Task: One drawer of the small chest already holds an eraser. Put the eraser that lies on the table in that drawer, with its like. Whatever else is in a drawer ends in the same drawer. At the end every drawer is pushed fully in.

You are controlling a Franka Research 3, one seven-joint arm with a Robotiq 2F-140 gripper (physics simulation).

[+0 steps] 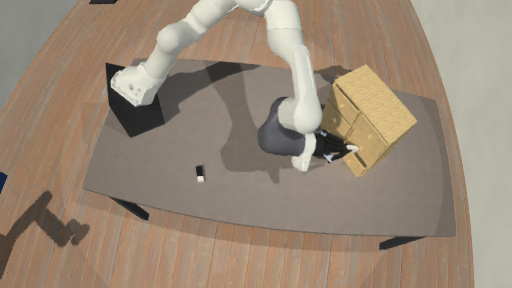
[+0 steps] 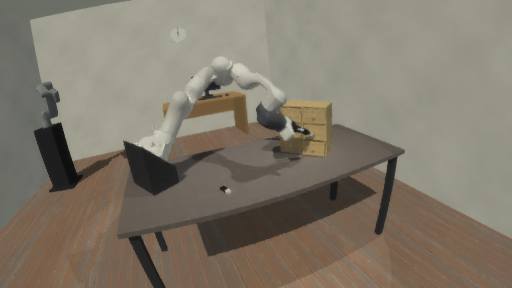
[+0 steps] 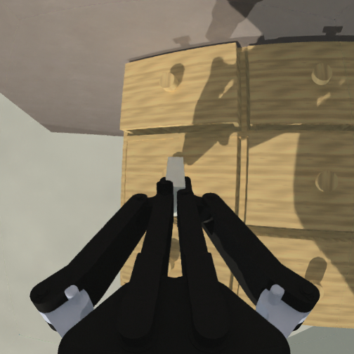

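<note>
The eraser (image 1: 200,174) (image 2: 226,190), white with a black sleeve, lies on the table (image 1: 165,165) (image 2: 200,200). The small light-wood chest (image 1: 377,100) (image 2: 329,127) (image 3: 243,95) has two columns of three drawers. Its bottom drawer in the right-hand column (image 1: 356,163) (image 2: 314,148) (image 3: 200,90) stands out slightly; the other drawers look closed. My gripper (image 1: 353,148) (image 2: 310,133) (image 3: 175,168) is shut and empty, its fingertips together in front of the middle drawer of that column. They hide that drawer's knob. The eraser inside a drawer does not show.
The arm's black base block (image 1: 132,117) (image 2: 150,172) stands at the table's left end. The forearm reaches over the table to the chest. A wooden desk (image 2: 200,106) with a monitor and a black pedestal (image 2: 56,157) with a grey arm stand in the background.
</note>
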